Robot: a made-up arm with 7 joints. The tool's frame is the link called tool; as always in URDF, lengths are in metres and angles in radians. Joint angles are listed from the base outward. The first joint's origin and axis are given. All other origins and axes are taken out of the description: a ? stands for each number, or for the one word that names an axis. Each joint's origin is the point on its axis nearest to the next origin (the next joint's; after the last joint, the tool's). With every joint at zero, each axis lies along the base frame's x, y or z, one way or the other. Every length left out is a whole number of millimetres.
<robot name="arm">
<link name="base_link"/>
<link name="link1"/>
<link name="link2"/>
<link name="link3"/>
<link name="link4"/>
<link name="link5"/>
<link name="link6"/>
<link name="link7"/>
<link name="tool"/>
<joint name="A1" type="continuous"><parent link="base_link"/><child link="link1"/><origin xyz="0 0.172 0"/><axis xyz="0 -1 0"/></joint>
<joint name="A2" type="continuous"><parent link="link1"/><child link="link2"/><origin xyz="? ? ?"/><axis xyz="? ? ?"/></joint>
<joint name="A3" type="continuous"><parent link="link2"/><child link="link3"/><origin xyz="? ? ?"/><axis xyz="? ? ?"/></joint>
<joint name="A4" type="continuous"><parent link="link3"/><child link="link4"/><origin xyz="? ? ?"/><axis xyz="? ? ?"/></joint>
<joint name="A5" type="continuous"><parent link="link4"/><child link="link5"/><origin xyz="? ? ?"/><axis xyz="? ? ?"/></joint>
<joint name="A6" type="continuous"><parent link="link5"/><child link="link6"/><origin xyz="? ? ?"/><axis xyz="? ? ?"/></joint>
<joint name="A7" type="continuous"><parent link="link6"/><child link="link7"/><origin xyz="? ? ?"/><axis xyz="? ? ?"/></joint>
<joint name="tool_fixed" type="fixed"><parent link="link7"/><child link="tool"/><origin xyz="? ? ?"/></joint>
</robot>
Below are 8 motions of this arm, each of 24 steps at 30 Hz.
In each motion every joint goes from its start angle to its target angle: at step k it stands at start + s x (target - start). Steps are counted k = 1, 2, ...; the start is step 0. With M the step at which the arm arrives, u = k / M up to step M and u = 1 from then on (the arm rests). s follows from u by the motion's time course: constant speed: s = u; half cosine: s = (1 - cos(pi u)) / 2; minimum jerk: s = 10 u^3 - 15 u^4 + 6 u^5.
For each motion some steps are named. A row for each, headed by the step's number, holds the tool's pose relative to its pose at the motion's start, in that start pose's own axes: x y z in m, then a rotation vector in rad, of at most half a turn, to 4 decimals.
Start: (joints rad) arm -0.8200 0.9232 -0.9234 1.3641 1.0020 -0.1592 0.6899
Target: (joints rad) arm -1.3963 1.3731 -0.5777 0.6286 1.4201 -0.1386 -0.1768
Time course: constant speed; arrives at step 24
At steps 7, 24:
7: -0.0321 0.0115 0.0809 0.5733 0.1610 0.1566
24: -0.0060 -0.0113 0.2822 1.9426 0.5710 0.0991

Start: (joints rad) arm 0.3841 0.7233 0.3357 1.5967 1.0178 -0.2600 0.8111
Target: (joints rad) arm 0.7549 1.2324 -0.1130 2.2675 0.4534 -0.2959 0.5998
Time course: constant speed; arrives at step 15
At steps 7, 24:
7: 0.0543 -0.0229 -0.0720 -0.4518 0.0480 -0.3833
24: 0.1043 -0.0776 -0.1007 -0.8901 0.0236 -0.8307

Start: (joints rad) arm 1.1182 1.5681 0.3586 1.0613 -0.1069 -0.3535 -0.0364
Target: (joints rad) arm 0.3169 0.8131 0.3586 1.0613 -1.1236 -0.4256 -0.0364
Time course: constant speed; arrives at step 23
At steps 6, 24:
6: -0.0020 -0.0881 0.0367 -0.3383 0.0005 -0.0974
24: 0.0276 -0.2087 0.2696 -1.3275 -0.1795 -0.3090

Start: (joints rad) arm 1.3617 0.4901 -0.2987 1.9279 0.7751 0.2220 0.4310
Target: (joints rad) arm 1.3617 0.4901 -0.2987 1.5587 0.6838 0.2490 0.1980
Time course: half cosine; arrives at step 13
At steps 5, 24:
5: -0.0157 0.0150 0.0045 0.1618 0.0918 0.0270
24: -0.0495 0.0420 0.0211 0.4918 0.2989 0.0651

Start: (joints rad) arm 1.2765 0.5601 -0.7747 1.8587 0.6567 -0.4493 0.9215
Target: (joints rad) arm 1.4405 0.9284 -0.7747 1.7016 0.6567 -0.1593 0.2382
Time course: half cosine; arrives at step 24
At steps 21, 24:
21: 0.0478 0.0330 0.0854 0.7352 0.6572 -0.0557
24: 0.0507 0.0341 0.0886 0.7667 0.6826 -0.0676

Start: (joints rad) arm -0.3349 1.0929 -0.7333 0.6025 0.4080 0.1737 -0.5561
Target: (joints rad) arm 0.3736 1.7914 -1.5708 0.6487 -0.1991 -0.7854 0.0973
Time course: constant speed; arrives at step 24
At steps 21, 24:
21: -0.0822 0.2000 -0.0102 -0.4301 -0.6041 -0.7240
24: -0.1089 0.2166 0.0033 -0.5826 -0.5958 -0.8100

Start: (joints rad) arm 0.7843 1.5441 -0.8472 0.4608 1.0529 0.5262 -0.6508
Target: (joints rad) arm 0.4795 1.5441 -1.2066 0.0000 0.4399 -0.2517 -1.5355
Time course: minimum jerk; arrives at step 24
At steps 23, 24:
23: -0.0483 0.0553 -0.0475 1.1272 -1.2337 -0.3851
24: -0.0483 0.0553 -0.0475 1.1274 -1.2347 -0.3852

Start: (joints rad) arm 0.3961 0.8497 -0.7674 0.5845 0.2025 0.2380 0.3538
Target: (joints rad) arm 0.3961 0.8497 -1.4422 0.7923 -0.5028 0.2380 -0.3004
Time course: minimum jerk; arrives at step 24
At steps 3, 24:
3: 0.0004 -0.0012 -0.0003 0.0090 0.0053 -0.0207
24: -0.0074 -0.0852 -0.0114 0.4399 -0.2438 -1.2957

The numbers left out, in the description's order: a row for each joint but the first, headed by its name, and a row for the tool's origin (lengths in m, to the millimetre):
A2: xyz 0 0 0, axis 1 0 0
A3: xyz 0 0 -0.23, axis 0 0 1
A4: xyz 0 0 0, axis 0 -1 0
A5: xyz 0 0 -0.186, axis 0 0 1
A6: xyz 0 0 0, axis 0 1 0
A7: xyz 0 0 0, axis -1 0 0
tool: xyz 0 0 0

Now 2 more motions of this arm.
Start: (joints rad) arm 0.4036 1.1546 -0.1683 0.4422 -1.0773 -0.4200 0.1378
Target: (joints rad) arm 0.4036 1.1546 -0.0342 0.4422 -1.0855 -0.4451 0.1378
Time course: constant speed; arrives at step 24
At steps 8, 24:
8: -0.0029 0.0014 0.0015 0.0237 0.0042 0.0315
24: -0.0087 0.0038 0.0048 0.0719 0.0128 0.0939

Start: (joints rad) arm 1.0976 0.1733 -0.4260 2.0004 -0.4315 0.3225 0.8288
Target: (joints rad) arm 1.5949 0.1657 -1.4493 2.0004 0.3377 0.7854 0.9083
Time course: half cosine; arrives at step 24
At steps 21, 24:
21: 0.0721 -0.0657 -0.0497 -1.2543 -0.0567 0.0787
24: 0.0722 -0.0690 -0.0495 -1.3057 -0.0282 0.0778

